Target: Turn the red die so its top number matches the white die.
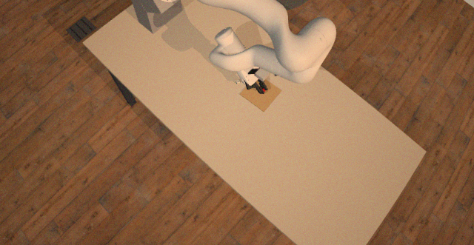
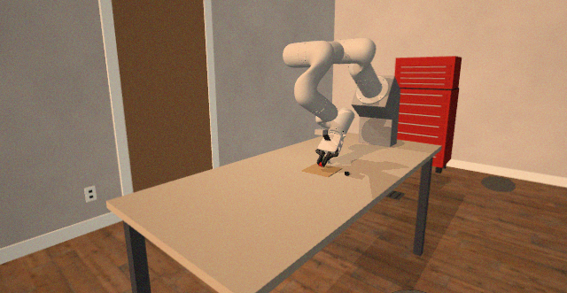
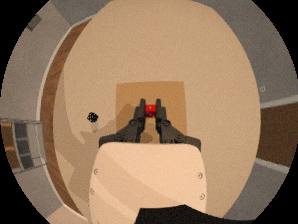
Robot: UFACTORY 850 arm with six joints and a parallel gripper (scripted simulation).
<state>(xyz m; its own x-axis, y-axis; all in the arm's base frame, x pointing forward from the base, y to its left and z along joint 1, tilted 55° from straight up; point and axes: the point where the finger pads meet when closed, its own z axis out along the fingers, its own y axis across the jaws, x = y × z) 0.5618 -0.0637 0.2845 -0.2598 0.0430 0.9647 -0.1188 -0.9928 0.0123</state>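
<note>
The red die lies 1 cm ahead of my hand and 2 cm below it. Round my hand: black die (2 cm ahead, 12 cm to the left, 4 cm below); white die (12 cm behind, 1 cm to the right, 4 cm below); mat (4 cm below).
</note>
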